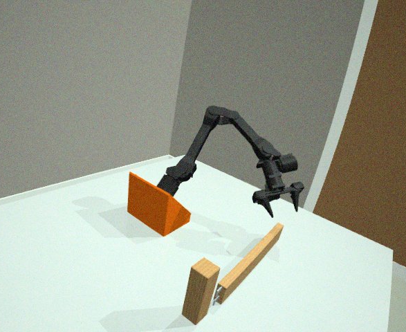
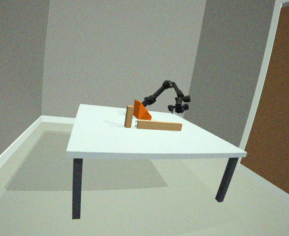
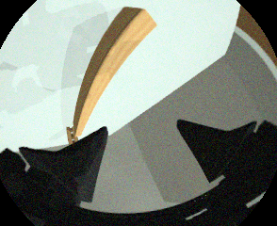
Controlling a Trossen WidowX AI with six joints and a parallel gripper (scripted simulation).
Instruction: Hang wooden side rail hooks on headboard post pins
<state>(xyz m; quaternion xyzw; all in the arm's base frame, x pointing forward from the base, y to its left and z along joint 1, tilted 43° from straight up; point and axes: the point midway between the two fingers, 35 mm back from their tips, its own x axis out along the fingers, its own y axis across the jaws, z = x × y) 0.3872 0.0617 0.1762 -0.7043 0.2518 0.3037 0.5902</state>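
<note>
The wooden headboard post is 41 cm to the right of my gripper tip, 9 cm behind it and 8 cm below it.
</note>
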